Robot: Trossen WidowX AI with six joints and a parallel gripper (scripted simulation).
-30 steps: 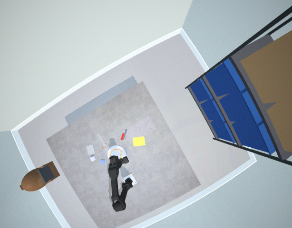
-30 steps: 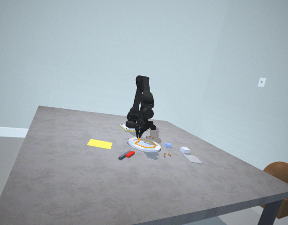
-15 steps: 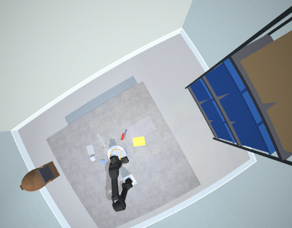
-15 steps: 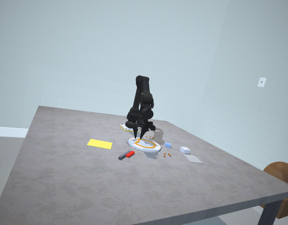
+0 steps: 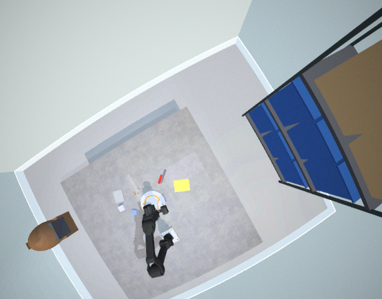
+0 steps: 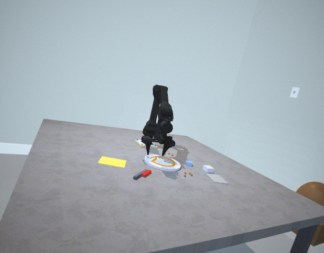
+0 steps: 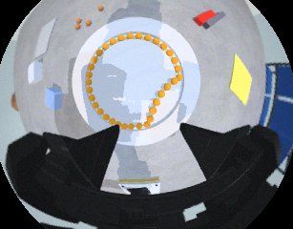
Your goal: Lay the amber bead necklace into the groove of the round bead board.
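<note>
The round white bead board is 60 mm ahead of my gripper tip, 10 mm to the left of it and 10 mm below it. Also, from my gripper tip: yellow sheet 260 mm to the right, 20 mm below, 20 mm ahead; blue block 170 mm to the left, 100 mm ahead, 10 mm below; grey tool 180 mm to the right, 170 mm ahead, 10 mm below.
</note>
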